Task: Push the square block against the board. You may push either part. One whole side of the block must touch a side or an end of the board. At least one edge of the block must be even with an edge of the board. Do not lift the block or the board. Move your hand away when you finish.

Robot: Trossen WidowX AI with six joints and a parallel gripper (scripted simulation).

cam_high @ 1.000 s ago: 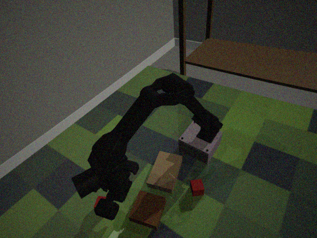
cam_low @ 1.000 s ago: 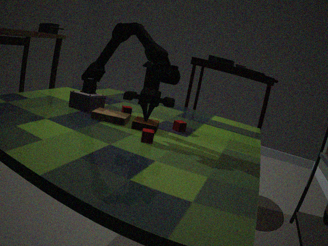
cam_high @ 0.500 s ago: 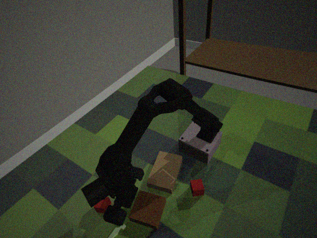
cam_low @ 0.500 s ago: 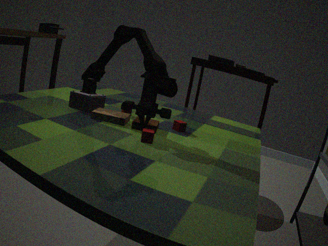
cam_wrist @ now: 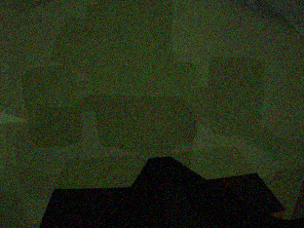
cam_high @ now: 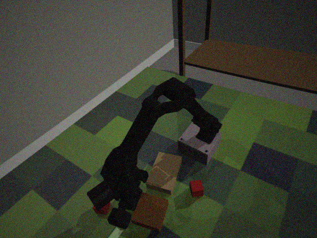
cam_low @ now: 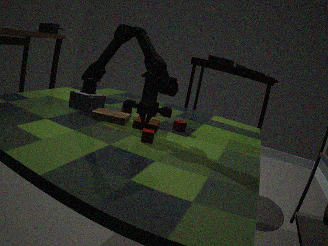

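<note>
Now: the dark brown square block 6 cm to the left of my gripper tip, 2 cm behind it and 1 cm above it. From my gripper tip the other things lie so: tan board (17 cm behind, 2 cm to the left, 1 cm above).
</note>
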